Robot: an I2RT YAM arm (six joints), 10 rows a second.
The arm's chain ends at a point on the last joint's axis. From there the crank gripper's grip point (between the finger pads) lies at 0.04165 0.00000 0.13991 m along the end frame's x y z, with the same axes.
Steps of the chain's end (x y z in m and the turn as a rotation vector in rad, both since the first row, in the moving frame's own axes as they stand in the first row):
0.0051, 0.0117, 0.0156, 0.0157, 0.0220, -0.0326
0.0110, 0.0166, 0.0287, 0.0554, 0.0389, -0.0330
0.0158, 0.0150, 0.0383, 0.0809, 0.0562, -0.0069
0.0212, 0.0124, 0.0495, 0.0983, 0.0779, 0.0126
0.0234, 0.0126, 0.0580, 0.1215, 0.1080, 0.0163
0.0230, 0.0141, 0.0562, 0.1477, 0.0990, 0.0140
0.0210, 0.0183, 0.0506, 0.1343, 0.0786, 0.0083
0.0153, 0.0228, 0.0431, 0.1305, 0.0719, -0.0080
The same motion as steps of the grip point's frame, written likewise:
0.0081, 0.0081, 0.0146, 0.0157, 0.0220, -0.0326
0.0163, 0.0074, 0.0267, 0.0554, 0.0389, -0.0330
0.0235, 0.0035, 0.0353, 0.0809, 0.0562, -0.0069
0.0320, -0.0006, 0.0452, 0.0983, 0.0779, 0.0126
0.0383, -0.0033, 0.0517, 0.1215, 0.1080, 0.0163
0.0367, -0.0055, 0.0499, 0.1477, 0.0990, 0.0140
0.0319, 0.0002, 0.0457, 0.1343, 0.0786, 0.0083
0.0251, 0.0044, 0.0385, 0.1305, 0.0719, -0.0080

